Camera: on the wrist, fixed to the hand. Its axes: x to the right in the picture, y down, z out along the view.
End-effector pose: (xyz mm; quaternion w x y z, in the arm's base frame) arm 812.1 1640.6 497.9 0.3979 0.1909 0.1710 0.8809
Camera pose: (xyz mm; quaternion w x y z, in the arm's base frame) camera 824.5 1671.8 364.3 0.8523 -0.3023 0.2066 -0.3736
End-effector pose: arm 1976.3 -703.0 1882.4 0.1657 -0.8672 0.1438 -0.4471
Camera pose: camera 1892.6 -636.2 1968.9 0.4960 0.0791 0.8224 0.2672
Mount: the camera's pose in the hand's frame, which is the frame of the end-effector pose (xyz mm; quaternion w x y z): -10.4 -87.9 -105.5 0.0124 0.0371 -0.1314 0.9906
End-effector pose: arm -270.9 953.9 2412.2 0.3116 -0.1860 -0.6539 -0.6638
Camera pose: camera -304.0 847.5 2331.3 0.5824 -0.7257 0.1106 0.3491
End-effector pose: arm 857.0 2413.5 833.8 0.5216 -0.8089 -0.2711 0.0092
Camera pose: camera 841.8 2347.5 953.7 0.0083 0.2580 -0.7297 -0.6331
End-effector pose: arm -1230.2 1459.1 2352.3 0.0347 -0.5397 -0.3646 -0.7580
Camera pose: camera -1348.8 1457.6 2282.2 0.7234 -0.4662 0.4974 0.1094
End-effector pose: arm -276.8 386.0 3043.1 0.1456 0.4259 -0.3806 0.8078
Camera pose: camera -282.3 523.6 3041.3 0.8642 0.2602 0.4158 -0.1124
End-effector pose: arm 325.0 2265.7 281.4 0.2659 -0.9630 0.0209 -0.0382
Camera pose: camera 307.5 2287.9 416.2 0.0796 0.0136 0.9178 0.3887
